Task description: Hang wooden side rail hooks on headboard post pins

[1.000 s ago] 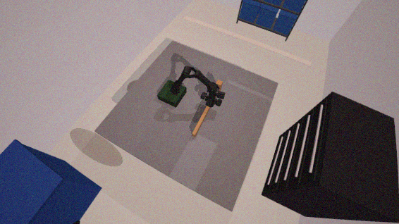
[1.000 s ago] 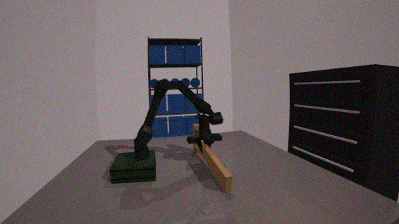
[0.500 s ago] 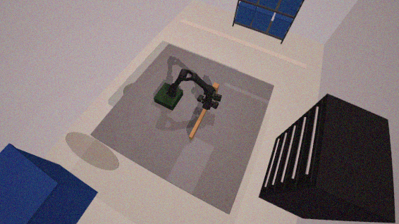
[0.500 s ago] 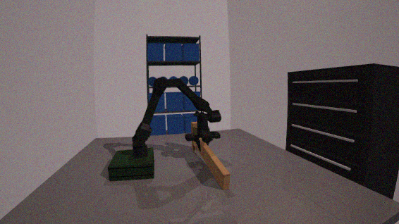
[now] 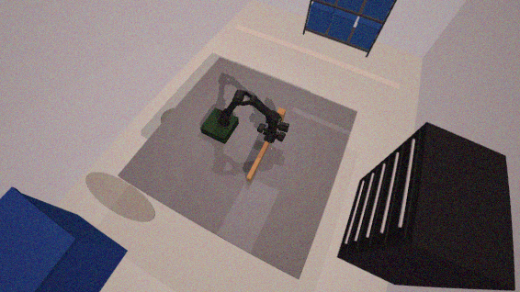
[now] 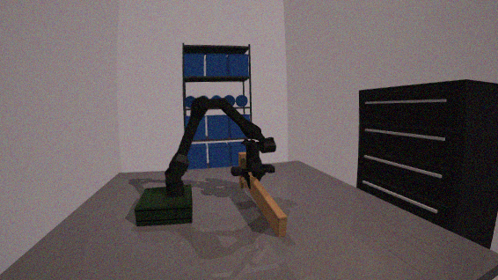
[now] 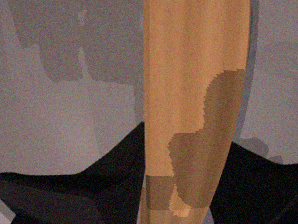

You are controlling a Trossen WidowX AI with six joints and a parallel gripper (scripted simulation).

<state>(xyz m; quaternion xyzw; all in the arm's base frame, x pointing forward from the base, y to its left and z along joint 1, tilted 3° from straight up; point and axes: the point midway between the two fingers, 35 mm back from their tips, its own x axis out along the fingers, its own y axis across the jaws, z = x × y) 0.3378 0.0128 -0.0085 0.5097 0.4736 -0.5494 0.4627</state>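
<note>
My gripper tip is 20 mm short of the headboard post, 160 mm to the right of it and 40 mm below it.
</note>
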